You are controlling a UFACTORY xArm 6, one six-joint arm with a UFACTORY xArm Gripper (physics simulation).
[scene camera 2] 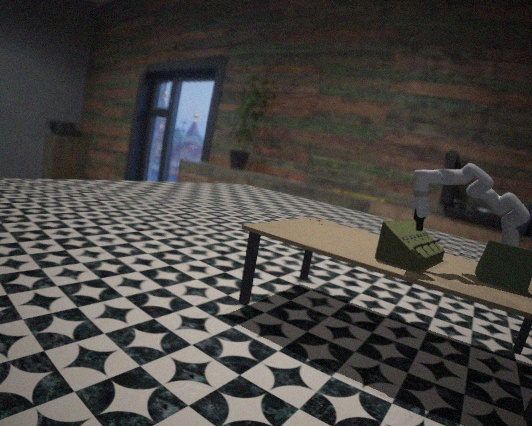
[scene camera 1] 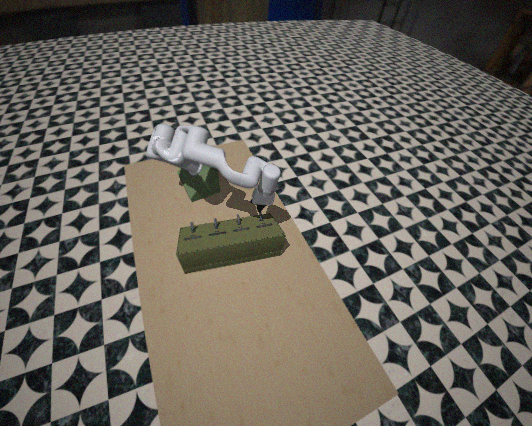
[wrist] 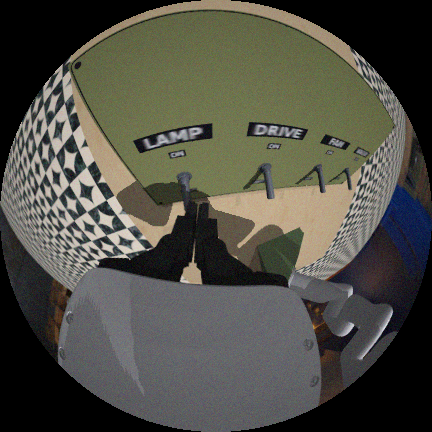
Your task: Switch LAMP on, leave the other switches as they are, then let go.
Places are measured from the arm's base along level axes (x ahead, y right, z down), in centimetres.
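Where they show: gripper, fingertip midpoint: (scene camera 2: 419,230) (scene camera 1: 259,209) (wrist: 197,216); arm's base, link origin: (scene camera 2: 509,258) (scene camera 1: 196,165) (wrist: 288,281).
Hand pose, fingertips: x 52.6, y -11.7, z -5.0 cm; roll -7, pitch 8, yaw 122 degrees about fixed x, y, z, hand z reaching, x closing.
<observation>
Each offset is from my fingertips to the top centre of the thing. "pt": to the spot under its first point. Level surfaces: height alone.
The olive-green switch box (scene camera 1: 230,250) (scene camera 2: 395,250) (wrist: 215,65) stands on the table. In the wrist view the LAMP label @[dy +0.5, dx +6.3, dz +5.2 cm] (wrist: 175,135) is at the left, above a small ON mark @[pt dy -0.2, dx +4.0, dz +7.1 cm] (wrist: 177,154) and the LAMP lever @[dy -2.2, dx -1.4, dz +5.7 cm] (wrist: 184,182). This lever points away from the ON mark, like the DRIVE lever @[dy +9.1, dx -5.4, dz +5.7 cm] (wrist: 268,182), the FAN lever @[dy +20.4, dx -9.4, dz +5.7 cm] (wrist: 320,180) and a fourth lever @[dy +31.7, dx -13.4, dz +5.7 cm] (wrist: 348,180) with a blurred label. My gripper (scene camera 1: 260,212) (scene camera 2: 420,229) (wrist: 197,216) is shut and empty. Its fingertips are right by the LAMP lever and partly hide its lower end; contact is not clear.
A dark green block (scene camera 1: 202,185) (scene camera 2: 505,267) (wrist: 280,252) stands on the wooden table @[dz +19.0 cm] (scene camera 1: 240,325) (scene camera 2: 310,232) near the arm's base. The arm reaches past it to the box. The table's long edge runs close beside the LAMP end of the box.
</observation>
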